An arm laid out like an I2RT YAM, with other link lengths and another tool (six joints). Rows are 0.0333 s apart.
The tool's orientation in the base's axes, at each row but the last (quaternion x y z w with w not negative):
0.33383 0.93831 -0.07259 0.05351
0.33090 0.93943 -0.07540 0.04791
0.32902 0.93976 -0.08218 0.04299
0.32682 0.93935 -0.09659 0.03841
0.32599 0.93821 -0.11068 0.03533
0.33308 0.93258 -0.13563 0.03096
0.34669 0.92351 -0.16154 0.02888
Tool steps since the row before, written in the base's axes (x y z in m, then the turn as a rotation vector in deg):
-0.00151 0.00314 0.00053 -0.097 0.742 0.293
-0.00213 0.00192 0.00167 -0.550 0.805 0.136
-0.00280 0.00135 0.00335 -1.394 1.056 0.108
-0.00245 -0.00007 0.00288 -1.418 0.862 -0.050
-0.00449 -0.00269 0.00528 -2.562 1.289 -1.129
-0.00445 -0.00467 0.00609 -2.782 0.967 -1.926
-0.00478 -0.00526 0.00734 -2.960 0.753 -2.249
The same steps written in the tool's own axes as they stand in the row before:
0.00303 0.00140 -0.00114 0.490 0.478 -0.421
0.00260 -0.00005 -0.00206 0.903 0.259 -0.295
0.00256 -0.00113 -0.00361 1.718 -0.072 -0.336
0.00149 -0.00203 -0.00283 1.641 -0.212 -0.142
0.00117 -0.00581 -0.00449 2.946 -0.395 0.816
-0.00031 -0.00768 -0.00443 3.037 -0.587 1.678
-0.00091 -0.00887 -0.00499 3.091 -0.764 2.062

